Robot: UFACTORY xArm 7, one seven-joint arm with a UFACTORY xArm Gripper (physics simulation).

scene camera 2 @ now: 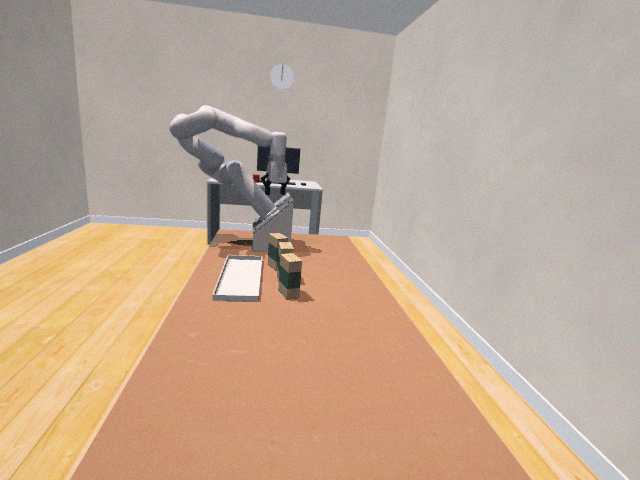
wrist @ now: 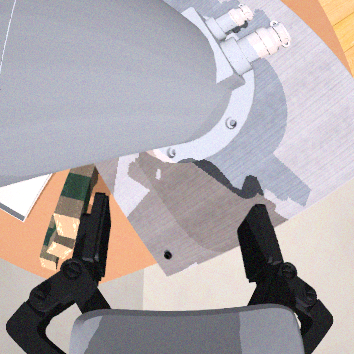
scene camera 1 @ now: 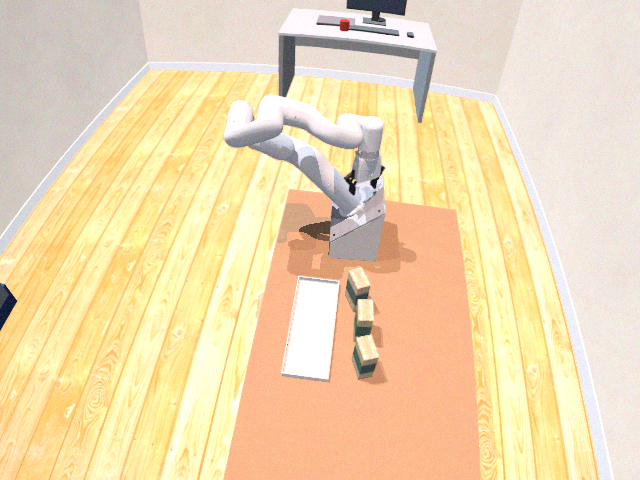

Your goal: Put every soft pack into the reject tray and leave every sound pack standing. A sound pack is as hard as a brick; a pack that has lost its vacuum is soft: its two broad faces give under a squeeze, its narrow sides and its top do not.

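Pixels of known places: gripper, fingertip midpoint: [scene camera 2: 275, 194] [wrist: 180, 213] [scene camera 1: 362, 190]; arm's base at its link origin: [scene camera 2: 269, 212] [wrist: 179, 85] [scene camera 1: 353, 204].
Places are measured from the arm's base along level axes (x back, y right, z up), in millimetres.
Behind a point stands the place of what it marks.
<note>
Three tan packs with dark green bands stand upright in a row on the mat: the far pack [scene camera 1: 357, 289] @[x -368, y -80, z -35 mm] [scene camera 2: 273, 250] @[x -343, y -64, z -86 mm] by the robot base, the middle pack [scene camera 1: 364, 315] @[x -470, y -120, z -26 mm] [scene camera 2: 285, 248] @[x -483, y -121, z -28 mm] and the near pack [scene camera 1: 365, 356] @[x -615, y -147, z -26 mm] [scene camera 2: 290, 276] @[x -626, y -152, z -80 mm]. They overlap at the left of the wrist view. No frame shows which are soft. The white reject tray [scene camera 1: 311, 330] @[x -482, y 43, z -164 mm] [scene camera 2: 240, 279] @[x -492, y 42, z -164 mm] [wrist: 22, 197] @[x -557, y -5, z -164 mm] lies flat and empty to the left of the row. My gripper [scene camera 1: 363, 184] @[x -25, y -27, z 98 mm] [scene camera 2: 275, 191] @[x -25, y -27, z 98 mm] [wrist: 180, 213] @[x -25, y -27, z 98 mm] is open and empty, high over the base, behind the packs.
The grey robot base [scene camera 1: 356, 242] @[x -130, y -41, z -68 mm] [scene camera 2: 272, 232] @[x -130, y -35, z -67 mm] stands on the orange mat [scene camera 1: 423, 361] @[x -516, y -353, z -167 mm] [scene camera 2: 330, 372] @[x -1000, y -278, z -167 mm] behind the tray and packs. A desk [scene camera 1: 310, 23] with a monitor and a red cup [scene camera 1: 344, 24] stands at the far wall.
</note>
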